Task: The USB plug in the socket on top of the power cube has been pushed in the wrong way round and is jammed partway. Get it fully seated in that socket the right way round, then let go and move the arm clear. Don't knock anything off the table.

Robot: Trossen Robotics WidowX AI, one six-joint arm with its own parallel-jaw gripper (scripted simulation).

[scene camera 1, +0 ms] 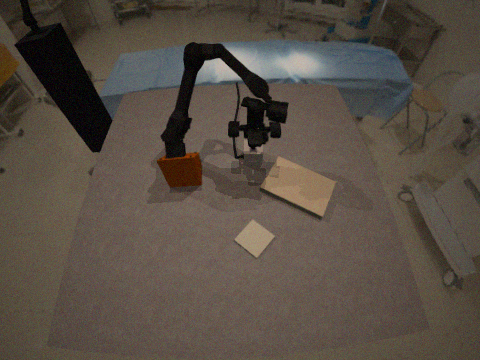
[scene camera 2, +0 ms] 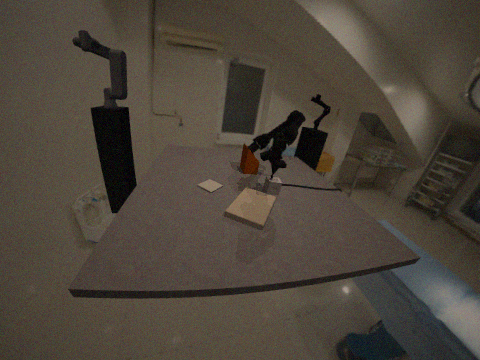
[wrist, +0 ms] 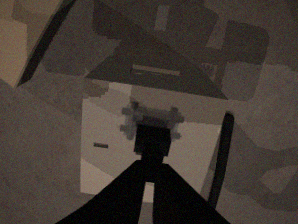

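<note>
A small white square tile (scene camera 1: 254,238) is visible; in the wrist view it is out of frame. A tan flat board (scene camera 1: 293,184) is present, and the tan flat board (scene camera 2: 252,207) is visible there too. A dark USB plug (wrist: 153,140) is in sight, as is my gripper (scene camera 1: 253,143), visible also in the wrist view (wrist: 150,171).
</note>
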